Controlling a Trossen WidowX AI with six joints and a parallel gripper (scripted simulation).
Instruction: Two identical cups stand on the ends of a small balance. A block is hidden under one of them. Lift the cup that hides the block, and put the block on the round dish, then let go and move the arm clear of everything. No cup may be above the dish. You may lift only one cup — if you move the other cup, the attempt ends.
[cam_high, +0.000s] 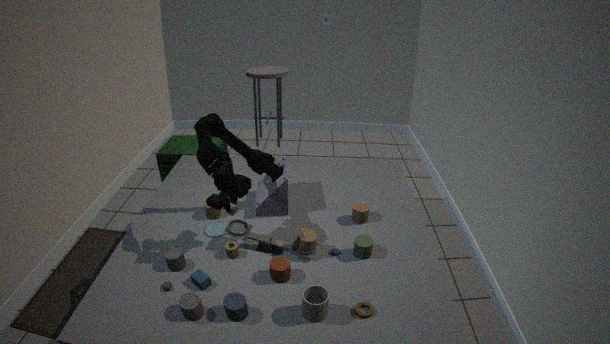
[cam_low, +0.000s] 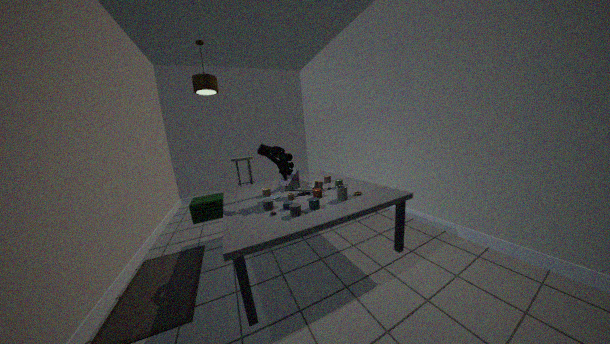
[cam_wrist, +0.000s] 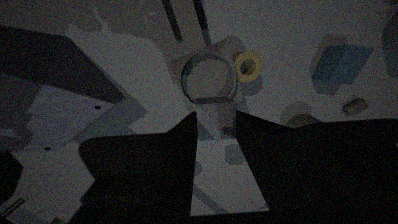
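My gripper tip is 7 cm past the pale round dish, 9 cm to the left of it and 15 cm above it. From my gripper tip the other things lie so: small grey block: 1 cm above; tan cup: 18 cm behind, 14 cm to the right, 12 cm below; yellow spool: 8 cm ahead, 1 cm to the right, 13 cm below.
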